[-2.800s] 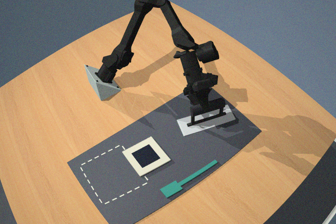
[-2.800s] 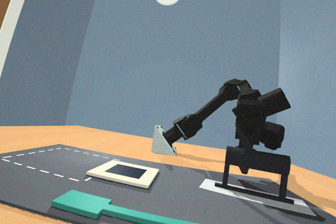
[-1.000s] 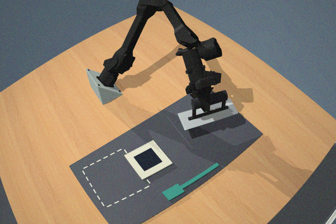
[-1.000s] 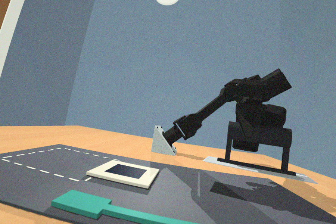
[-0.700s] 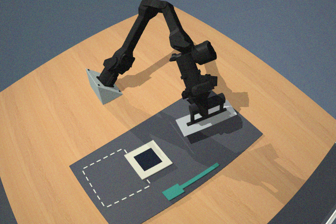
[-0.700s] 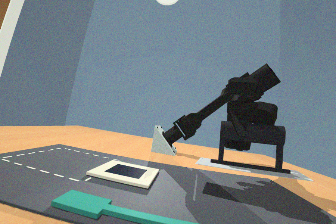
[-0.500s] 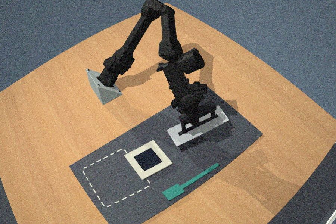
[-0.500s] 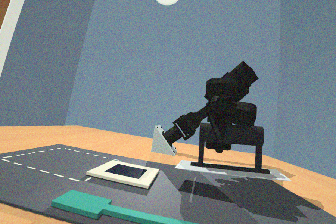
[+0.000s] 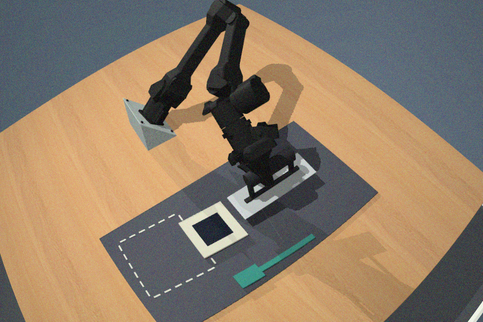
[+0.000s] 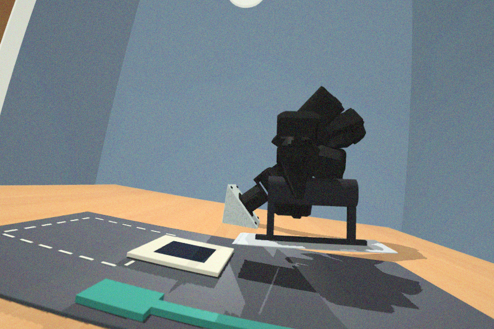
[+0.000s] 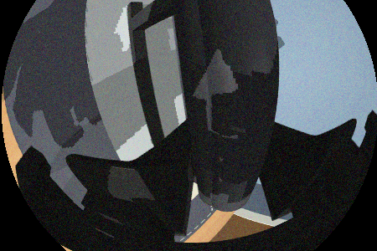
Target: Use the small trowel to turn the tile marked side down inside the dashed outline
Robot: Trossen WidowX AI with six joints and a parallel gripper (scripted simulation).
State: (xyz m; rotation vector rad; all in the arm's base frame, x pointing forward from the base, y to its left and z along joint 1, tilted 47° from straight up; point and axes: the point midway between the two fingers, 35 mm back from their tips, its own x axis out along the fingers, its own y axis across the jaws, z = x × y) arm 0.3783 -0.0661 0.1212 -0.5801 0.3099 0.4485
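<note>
My gripper tip is now 11 cm above the grey mat, 8 cm to the left of it and 2 cm past it. From my gripper tip the other things lie so: teal flat paddle: 12 cm to the right, 11 cm ahead, 9 cm below; cream tile: 14 cm to the right, 9 cm below, 5 cm behind.
</note>
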